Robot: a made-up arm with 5 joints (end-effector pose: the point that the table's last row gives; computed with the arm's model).
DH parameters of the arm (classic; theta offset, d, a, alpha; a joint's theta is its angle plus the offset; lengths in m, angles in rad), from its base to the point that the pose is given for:
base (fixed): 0 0.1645 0 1.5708
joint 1: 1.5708 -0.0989 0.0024 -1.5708
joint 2: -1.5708 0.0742 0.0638 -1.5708
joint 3: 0 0.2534 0.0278 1.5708
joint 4: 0 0.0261 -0.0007 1.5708
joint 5: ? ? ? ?
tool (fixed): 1.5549 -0.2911 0 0
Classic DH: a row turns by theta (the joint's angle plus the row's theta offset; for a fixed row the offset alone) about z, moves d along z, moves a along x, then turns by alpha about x.
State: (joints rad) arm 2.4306 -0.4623 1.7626 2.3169 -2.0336
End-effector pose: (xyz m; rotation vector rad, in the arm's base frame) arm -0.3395 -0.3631 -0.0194 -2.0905 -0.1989 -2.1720
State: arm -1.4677 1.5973 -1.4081 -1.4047 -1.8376
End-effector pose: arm -0.2029 0.2369 0.0107 -0.0666 0.1969 1.8632
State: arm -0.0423 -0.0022 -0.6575 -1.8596 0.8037
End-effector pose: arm 0.1782 0.1149 0.6496 1.9624 0.1695 -1.0313
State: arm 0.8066 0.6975 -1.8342 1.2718 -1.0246
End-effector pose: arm -0.1248 0.3050 -0.1029 -0.2350 0.3171 -1.2688
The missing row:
joint 5: -0.0159 0 -0.2259 3.1416
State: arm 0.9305 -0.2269 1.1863 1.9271 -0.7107
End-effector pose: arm 0.0256 -0.2980 0.3863 -2.3541 -1.1002 0.1438
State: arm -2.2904 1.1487 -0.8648 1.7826 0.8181
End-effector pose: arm 0.4839 0.0847 0.0712 -2.0552 -0.4596 1.7870
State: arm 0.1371 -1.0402 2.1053 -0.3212 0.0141
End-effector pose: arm -0.2748 -0.0589 -0.0453 0.6612 -0.8458 2.1308
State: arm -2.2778 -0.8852 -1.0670 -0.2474 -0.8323
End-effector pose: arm 0.1246 0.2186 0.0621 0.1760 1.9347 -1.2772
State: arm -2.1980 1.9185 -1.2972 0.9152 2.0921
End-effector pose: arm 0.3982 0.3592 0.2965 -0.9340 -1.7226 -0.0972
